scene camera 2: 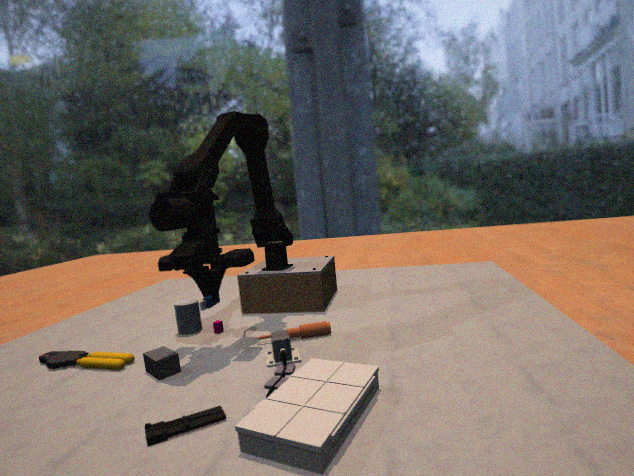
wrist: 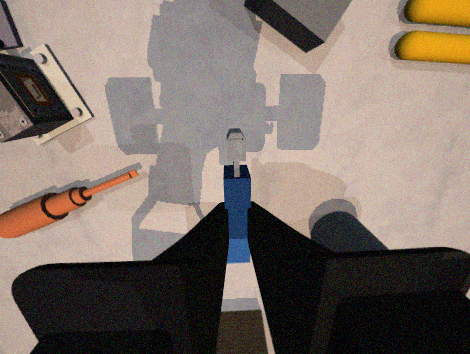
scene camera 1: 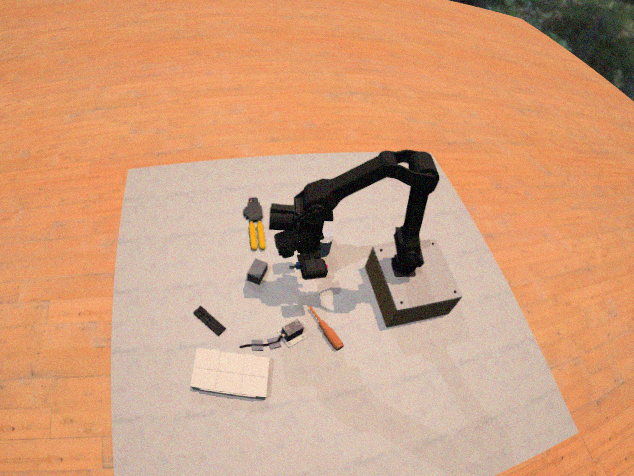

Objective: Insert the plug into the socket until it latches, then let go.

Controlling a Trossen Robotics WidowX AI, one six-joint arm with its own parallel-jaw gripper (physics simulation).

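Seen in the pictures: gripper, fingertip midpoint: (scene camera 2: 211, 301) (wrist: 236, 209); arm's base, origin of the base link: (scene camera 2: 277, 268) (scene camera 1: 403, 267).
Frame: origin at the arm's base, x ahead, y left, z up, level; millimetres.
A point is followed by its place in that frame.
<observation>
The blue plug (scene camera 1: 296, 265) {x 306, y 0, z -5 mm} (scene camera 2: 208, 301) {x 304, y 3, z -4 mm} (wrist: 237, 191) {x 300, y -3, z 2 mm} has a thin metal tip, which points away from the fingers towards the top of the wrist view. My gripper (scene camera 2: 210, 295) {x 283, y -6, z -11 mm} (wrist: 236, 209) {x 283, y -6, z -11 mm} is shut on the plug's blue body and holds it above the mat. In scene camera 1 the arm hides the fingertips. The socket (scene camera 1: 292, 329) {x 316, y 167, z -61 mm} (scene camera 2: 281, 348) {x 338, y 173, z -75 mm} (wrist: 35, 90) {x 322, y 149, z -83 mm} is a dark grey block on a pale, bolted plate, with a copper-rimmed slot; it is at the left of the wrist view, well apart from the plug. A cable trails from its far side.
An orange screwdriver (scene camera 1: 330, 334) {x 214, y 172, z -78 mm} (scene camera 2: 313, 329) {x 216, y 183, z -85 mm} (wrist: 30, 216) {x 213, y 168, z -77 mm} lies near the socket. A grey cylinder (scene camera 2: 188, 318) {x 236, y -116, z -66 mm} (wrist: 340, 227) {x 238, y -119, z -78 mm} and magenta block (scene camera 2: 218, 326) {x 219, y -48, z -88 mm} are near the gripper. A grey block (scene camera 1: 257, 271) {x 411, y -20, z -69 mm}, yellow-handled pliers (scene camera 1: 257, 235) {x 412, y -169, z -88 mm}, black bar (scene camera 1: 209, 320) {x 541, y 133, z -95 mm} and white tiled box (scene camera 1: 233, 373) {x 468, y 295, z -70 mm} are farther out.
</observation>
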